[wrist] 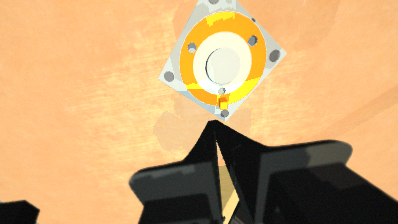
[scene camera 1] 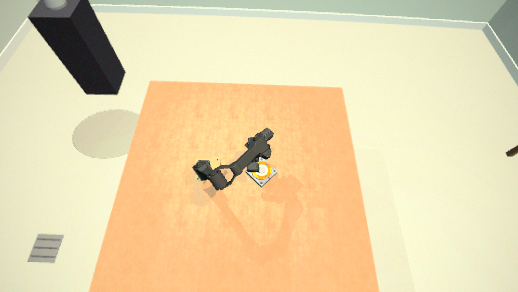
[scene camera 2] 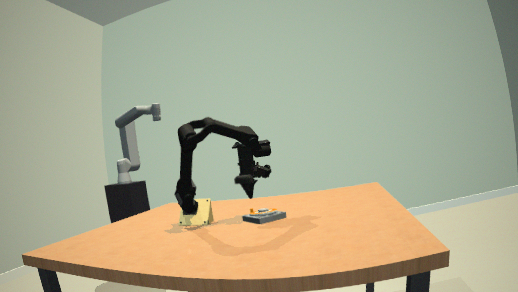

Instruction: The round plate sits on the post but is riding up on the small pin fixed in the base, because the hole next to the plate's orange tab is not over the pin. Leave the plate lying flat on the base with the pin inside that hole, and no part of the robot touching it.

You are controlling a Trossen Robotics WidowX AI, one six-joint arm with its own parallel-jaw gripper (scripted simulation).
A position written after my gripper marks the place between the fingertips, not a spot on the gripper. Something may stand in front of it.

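My gripper (scene camera 2: 251, 198) is empty, and it's shut. You'd also find the gripper (wrist: 212, 124) from the wrist.
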